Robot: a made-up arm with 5 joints. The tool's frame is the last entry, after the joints.
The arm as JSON. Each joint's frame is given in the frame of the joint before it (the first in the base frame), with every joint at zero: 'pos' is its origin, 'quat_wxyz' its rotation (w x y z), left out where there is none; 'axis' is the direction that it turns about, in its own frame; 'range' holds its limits. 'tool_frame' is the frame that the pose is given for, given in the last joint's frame.
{
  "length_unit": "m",
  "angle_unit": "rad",
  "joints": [
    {
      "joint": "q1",
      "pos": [
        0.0,
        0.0,
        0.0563
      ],
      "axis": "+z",
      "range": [
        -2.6,
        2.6
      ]
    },
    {
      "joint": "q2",
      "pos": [
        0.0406,
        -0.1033,
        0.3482
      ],
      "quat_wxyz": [
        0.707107,
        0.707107,
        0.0,
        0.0
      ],
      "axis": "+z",
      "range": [
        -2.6,
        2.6
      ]
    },
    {
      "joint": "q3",
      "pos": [
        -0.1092,
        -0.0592,
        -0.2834
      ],
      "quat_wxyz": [
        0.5,
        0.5,
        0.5,
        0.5
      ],
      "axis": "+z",
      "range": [
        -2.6,
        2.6
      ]
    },
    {
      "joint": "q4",
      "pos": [
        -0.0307,
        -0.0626,
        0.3
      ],
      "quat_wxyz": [
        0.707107,
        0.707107,
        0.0,
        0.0
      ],
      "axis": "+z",
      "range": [
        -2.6,
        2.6
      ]
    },
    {
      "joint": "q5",
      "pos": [
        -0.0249,
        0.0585,
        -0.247
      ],
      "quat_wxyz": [
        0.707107,
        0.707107,
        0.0,
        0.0
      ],
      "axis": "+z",
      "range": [
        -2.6,
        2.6
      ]
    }
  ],
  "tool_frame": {
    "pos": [
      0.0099,
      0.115,
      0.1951
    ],
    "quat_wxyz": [
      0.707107,
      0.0,
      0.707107,
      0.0
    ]
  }
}
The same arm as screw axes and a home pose.
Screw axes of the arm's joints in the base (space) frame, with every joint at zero. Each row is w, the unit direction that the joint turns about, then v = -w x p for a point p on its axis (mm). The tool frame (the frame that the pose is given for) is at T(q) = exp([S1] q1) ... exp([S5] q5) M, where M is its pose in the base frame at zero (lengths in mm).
S1 = (0, 0, 1, 0, 0, 0)
S2 = (0, -1, 0, 404.5, 0, -40.6)
S3 = (1, 0, 0, 0, 345.3, -180.1)
S4 = (0, 1, 0, -314.6, 0, 231.4)
S5 = (-1, 0, 0, 0, -289.7, -4.3)
M: xyz 94.8 110.7 299.6 (mm) quaternion w x y z 1 0 0 0
Joint limits (deg, base to tool): -148.97..148.97 -148.97..148.97 -148.97..148.97 -148.97..148.97 -148.97..148.97

